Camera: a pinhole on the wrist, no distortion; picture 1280 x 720 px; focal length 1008.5 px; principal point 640.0 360.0 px. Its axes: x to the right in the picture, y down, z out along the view. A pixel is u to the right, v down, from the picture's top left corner.
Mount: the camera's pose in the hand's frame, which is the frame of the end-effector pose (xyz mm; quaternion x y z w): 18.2 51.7 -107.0 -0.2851 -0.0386 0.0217 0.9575
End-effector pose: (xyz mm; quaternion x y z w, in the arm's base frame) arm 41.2 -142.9 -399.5 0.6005 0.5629 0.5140 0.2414
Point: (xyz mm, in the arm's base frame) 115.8 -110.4 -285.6
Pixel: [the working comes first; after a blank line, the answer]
In the camera's frame: 52.2 -19.2 154.0

982 234
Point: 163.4 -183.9 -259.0
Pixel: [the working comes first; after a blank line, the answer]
In the camera's frame: -9.3 27.4 203.1

594 496
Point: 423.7 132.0 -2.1
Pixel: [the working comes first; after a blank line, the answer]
In the camera's frame: 358.4 107.9 506.2

outside the picture
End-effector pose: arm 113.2 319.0 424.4 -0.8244 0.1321 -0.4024 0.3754
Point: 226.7 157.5 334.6
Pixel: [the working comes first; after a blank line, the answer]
In the camera's frame: 105.0 29.8 187.0

1206 521
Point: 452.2 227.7 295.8
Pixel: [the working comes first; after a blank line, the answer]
In the camera's frame: 204.6 -94.8 365.4

1205 98
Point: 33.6 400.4 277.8
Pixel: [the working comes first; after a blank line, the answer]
In the camera's frame: -185.1 -82.5 134.3

outside the picture
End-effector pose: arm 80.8 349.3 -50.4 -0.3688 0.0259 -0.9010 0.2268
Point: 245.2 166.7 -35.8
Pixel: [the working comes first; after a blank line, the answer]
In the camera's frame: -9.5 32.0 269.5

605 480
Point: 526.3 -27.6 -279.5
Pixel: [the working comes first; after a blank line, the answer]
In the camera's frame: -239.5 323.4 465.2

outside the picture
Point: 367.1 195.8 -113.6
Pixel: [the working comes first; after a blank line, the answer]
In the camera's frame: -144.1 50.4 326.8

195 516
